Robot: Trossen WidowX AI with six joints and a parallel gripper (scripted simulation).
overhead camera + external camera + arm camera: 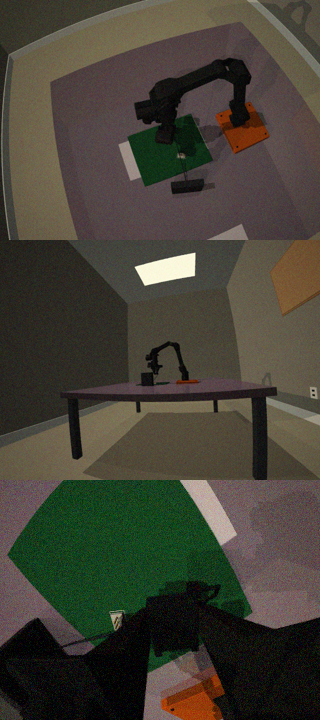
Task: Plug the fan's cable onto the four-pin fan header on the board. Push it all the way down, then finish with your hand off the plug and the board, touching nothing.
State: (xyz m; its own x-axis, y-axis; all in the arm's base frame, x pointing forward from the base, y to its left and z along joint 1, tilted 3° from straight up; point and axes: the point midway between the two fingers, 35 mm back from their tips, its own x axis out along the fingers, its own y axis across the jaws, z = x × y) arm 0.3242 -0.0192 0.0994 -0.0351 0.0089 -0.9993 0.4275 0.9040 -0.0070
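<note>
My gripper tip is now 1 cm past the dark plug and 1 cm below it. The rest, counted from my gripper tip: black fan 23 cm to the left, 4 cm below; green board 1 cm ahead, 4 cm to the left, 11 cm below; white four-pin fan header 3 cm behind, 9 cm to the left, 10 cm below.
</note>
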